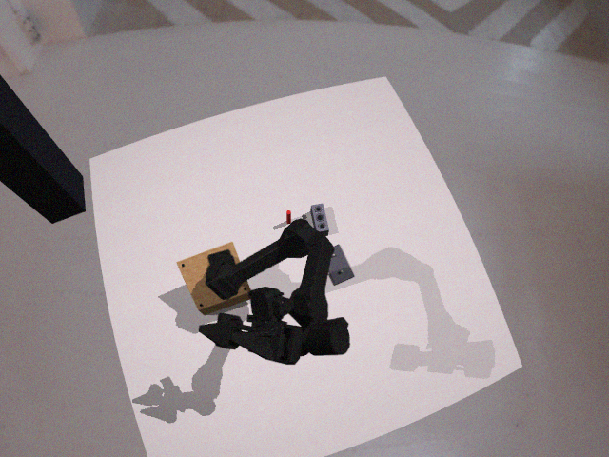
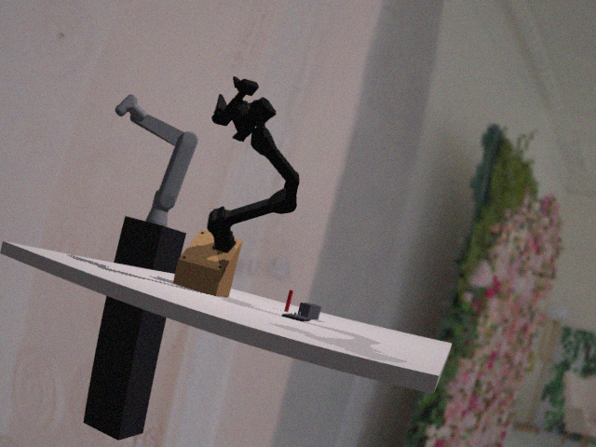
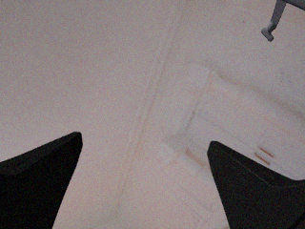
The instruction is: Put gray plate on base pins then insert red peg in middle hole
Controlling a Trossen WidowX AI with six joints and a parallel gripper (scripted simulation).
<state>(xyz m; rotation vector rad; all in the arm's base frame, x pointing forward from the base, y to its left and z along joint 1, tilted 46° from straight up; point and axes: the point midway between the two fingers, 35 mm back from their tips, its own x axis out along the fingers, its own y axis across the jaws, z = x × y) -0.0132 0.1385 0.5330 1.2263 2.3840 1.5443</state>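
My gripper tip is 64 cm above the gray plate, 37 cm to the right of it and 35 cm short of it. Round my gripper tip: dark base (67 cm below, 35 cm ahead, 21 cm to the left); red peg (64 cm below, 40 cm to the left, 25 cm ahead).
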